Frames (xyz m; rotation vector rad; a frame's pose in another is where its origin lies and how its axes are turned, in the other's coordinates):
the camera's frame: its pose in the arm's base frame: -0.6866 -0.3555 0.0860 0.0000 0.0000 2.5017
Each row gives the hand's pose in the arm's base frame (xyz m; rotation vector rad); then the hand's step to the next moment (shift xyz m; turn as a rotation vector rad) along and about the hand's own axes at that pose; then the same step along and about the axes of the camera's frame.
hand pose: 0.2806 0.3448 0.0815 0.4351 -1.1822 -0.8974
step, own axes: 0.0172 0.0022 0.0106 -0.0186 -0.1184 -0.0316
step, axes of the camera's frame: -0.0006 0.0129 0.0157 -0.0228 0.0584 -0.1069
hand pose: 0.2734 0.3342 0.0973 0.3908 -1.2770 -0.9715
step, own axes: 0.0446 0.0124 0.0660 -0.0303 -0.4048 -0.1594
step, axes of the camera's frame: 0.0390 0.0429 0.0560 -0.1389 0.2032 -0.3600
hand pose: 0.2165 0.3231 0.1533 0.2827 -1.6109 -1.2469
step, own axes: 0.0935 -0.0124 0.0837 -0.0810 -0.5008 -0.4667
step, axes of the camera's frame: 0.0782 0.0858 0.0492 -0.4379 0.2089 -0.4897
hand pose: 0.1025 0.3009 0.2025 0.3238 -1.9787 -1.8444
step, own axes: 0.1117 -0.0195 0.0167 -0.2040 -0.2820 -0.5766
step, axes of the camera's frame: 0.0657 0.0938 -0.0042 -0.5979 0.1187 -0.2864
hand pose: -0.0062 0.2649 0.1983 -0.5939 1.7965 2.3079
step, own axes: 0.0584 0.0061 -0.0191 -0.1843 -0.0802 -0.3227
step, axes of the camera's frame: 0.0251 0.0520 -0.0218 -0.3709 0.0551 -0.0628
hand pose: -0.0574 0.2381 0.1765 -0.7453 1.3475 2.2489
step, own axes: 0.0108 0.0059 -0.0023 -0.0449 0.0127 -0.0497
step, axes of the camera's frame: 0.0067 0.0099 -0.0038 -0.0629 0.0197 0.0176
